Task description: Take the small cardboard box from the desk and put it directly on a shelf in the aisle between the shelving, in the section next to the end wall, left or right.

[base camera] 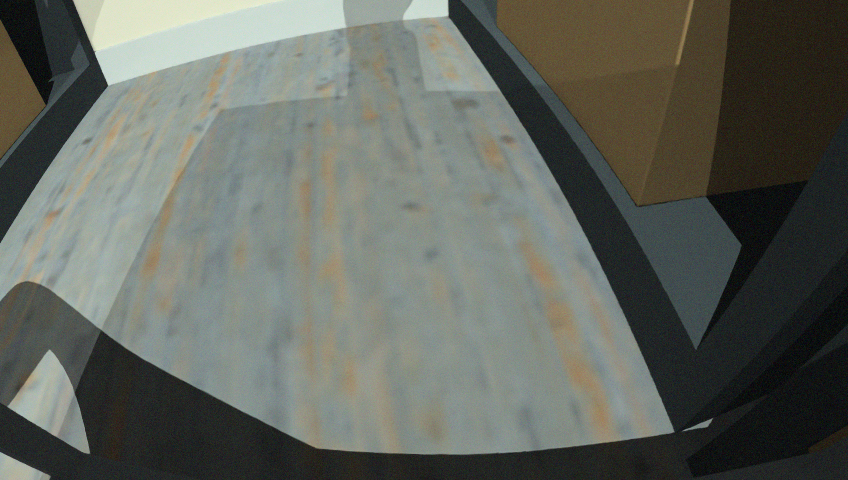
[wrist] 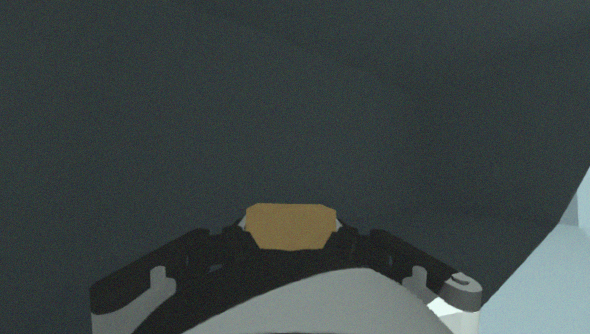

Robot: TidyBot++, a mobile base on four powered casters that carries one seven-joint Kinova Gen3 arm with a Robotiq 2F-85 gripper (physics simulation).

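Frame: origin at the arm's base, x right, y ahead, z up, level; metres.
Seen in the pictures: gripper, fingertip midpoint: (wrist: pixel 289 223).
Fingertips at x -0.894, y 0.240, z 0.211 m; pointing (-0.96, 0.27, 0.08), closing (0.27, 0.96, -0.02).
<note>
Pixels of each thing's top centre, then the offset from my fingertips to it. "*": a spot on its surface instead. Level surfaces: height alone.
- small cardboard box at its top centre: (wrist: pixel 288 203) dx +0.018, dy -0.006, dz +0.021 m
- bottom shelf at its surface level: dz -0.531 m
- large cardboard box at a spot on its surface: (base camera: pixel 601 89) * dx +1.046, dy +0.260, dz -0.466 m
- wood-look floor at its surface level: dz -0.607 m
- pale blue surface at its surface level: dz -0.074 m
The small cardboard box (wrist: pixel 291 226) shows as a tan block at the lower middle of the wrist view. My gripper (wrist: pixel 289 223) is shut on it, with a dark finger on each side. A dark grey, plain surface fills most of the wrist view beyond the box; how far away it is, I cannot tell. In the base camera view, dark shelving stands on both sides of the aisle, with a bottom shelf (base camera: pixel 684 255) on the right. The end wall (base camera: pixel 208 17) shows at the top. The gripper and the small box do not show in the base camera view.
A large cardboard box (base camera: pixel 601 89) stands on the right bottom shelf, and part of another box (base camera: pixel 14 95) shows at the left edge. The wood-look floor (base camera: pixel 368 249) runs between dark shelf edges to the end wall. A pale blue surface (wrist: pixel 545 280) shows at the wrist view's lower right.
</note>
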